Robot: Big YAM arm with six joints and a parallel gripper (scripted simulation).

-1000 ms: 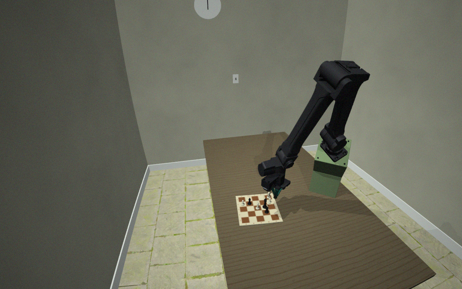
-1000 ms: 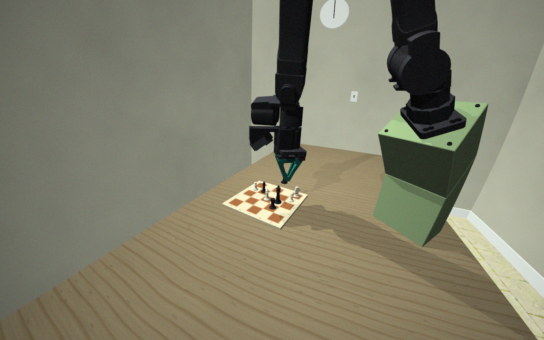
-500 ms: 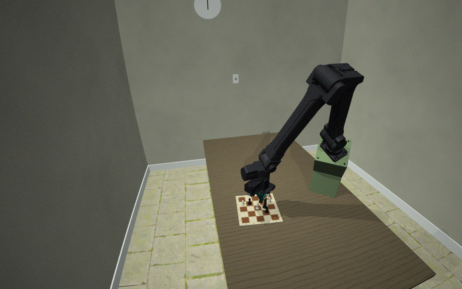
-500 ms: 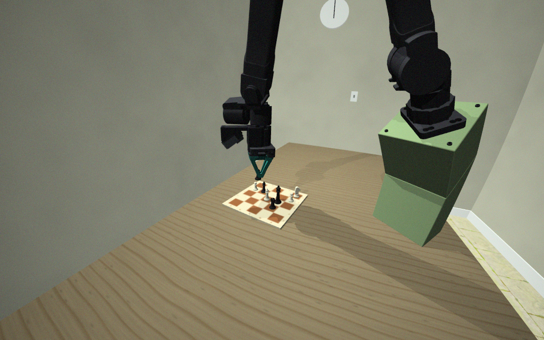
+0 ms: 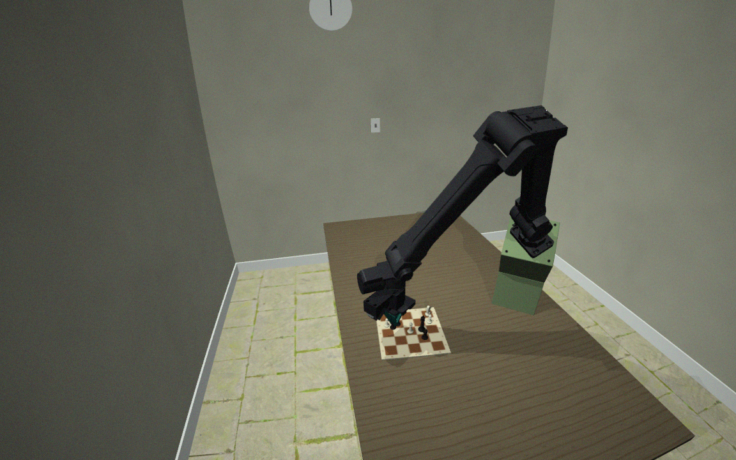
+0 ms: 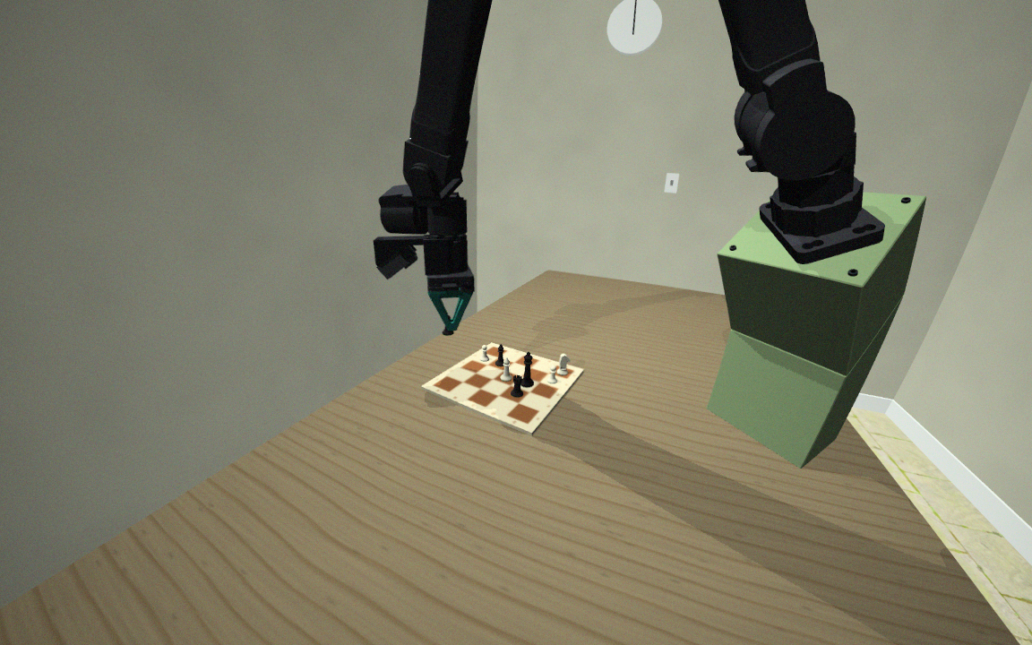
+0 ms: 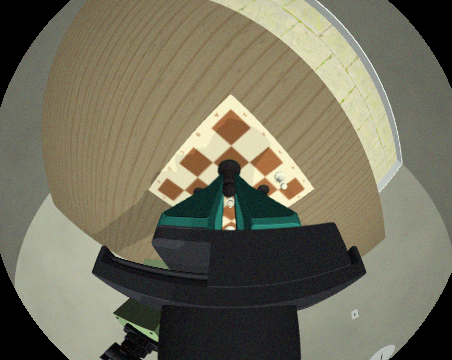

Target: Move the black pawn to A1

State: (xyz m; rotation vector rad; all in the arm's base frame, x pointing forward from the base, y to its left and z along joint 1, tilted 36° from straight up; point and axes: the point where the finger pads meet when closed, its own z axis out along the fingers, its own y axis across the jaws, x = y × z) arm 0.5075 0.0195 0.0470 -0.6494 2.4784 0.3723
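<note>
My gripper is now 8 cm past the white chess piece, 6 cm to the left of it and 9 cm above it. From my hand the other things lie so: black pawn: 1 cm ahead; then chessboard: 8 cm behind, 6 cm to the right, 12 cm below.
</note>
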